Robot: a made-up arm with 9 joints.
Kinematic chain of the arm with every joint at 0, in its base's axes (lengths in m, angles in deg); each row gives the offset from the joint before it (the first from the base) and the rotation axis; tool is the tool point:
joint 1: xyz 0 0 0.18 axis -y
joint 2: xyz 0 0.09 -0.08 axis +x
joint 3: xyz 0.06 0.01 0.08 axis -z
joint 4: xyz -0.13 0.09 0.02 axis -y
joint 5: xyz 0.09 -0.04 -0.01 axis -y
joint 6: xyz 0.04 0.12 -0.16 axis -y
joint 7: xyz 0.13 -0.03 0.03 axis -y
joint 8: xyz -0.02 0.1 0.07 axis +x
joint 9: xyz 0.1 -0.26 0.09 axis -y
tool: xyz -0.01 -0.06 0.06
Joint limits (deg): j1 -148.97..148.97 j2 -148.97..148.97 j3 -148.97..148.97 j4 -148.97..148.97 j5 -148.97..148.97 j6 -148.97..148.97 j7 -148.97..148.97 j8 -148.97..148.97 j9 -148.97..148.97
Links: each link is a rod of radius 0.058 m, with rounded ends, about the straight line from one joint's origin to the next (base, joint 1, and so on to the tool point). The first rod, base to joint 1, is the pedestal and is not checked.
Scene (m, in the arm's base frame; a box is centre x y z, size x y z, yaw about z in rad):
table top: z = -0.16
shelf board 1: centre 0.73 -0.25 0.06 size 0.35 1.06 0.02 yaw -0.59
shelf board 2: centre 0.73 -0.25 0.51 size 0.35 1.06 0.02 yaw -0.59
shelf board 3: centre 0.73 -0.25 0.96 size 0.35 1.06 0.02 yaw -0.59
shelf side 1: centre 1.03 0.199 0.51 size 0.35 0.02 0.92 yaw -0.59
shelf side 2: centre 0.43 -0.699 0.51 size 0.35 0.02 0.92 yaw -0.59
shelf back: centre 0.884 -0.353 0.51 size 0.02 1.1 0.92 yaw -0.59
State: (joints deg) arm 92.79 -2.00 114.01 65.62 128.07 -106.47 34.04 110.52 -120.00
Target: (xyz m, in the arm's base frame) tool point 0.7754 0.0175 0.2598
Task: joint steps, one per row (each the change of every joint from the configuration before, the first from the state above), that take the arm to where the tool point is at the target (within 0.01 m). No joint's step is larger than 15 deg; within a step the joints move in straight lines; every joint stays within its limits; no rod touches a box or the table.
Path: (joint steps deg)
1: -6.92 -0.16 4.13 10.82 3.48 12.71 9.12 -3.03 0.57
2: -6.92 -0.16 4.12 10.81 3.49 12.70 9.12 -3.04 0.56
3: -6.92 -0.16 4.13 10.82 3.48 12.71 9.12 -3.03 0.57
4: -6.92 -0.16 4.12 10.81 3.48 12.70 9.11 -3.03 0.57
5: -6.92 -0.16 4.13 10.82 3.49 12.71 9.12 -3.04 0.56
6: -6.92 -0.17 4.13 10.82 3.48 12.70 9.12 -3.03 0.57
7: -10.98 -7.23 5.10 1.12 0.00 -12.36 -9.95 14.39 -1.68
8: -10.97 -7.24 5.10 1.13 0.00 -12.36 -9.96 14.39 -1.68

